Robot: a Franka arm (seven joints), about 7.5 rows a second.
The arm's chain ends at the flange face. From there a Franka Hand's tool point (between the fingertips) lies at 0.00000 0.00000 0.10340 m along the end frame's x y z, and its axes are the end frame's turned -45 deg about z.
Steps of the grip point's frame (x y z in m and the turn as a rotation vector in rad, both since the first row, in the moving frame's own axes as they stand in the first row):
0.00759 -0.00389 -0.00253 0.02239 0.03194 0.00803
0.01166 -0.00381 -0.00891 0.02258 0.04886 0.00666
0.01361 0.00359 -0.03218 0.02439 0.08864 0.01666
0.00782 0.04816 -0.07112 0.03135 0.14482 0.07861
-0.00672 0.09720 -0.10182 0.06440 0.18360 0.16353
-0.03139 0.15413 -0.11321 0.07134 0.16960 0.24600
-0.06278 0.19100 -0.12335 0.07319 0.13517 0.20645
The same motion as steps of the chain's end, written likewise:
0.00190 -0.00415 -0.00245 0.03842 0.00675 0.00803
0.00361 -0.00572 -0.00876 0.05052 0.01858 0.00666
0.00740 0.00113 -0.03174 0.07992 0.04543 0.01666
0.03082 0.04102 -0.06999 0.12457 0.08024 0.07861
0.05388 0.09071 -0.09987 0.17536 0.08429 0.16353
0.07757 0.14765 -0.11147 0.17037 0.06948 0.24600
0.08462 0.19405 -0.12214 0.14733 0.04383 0.20645

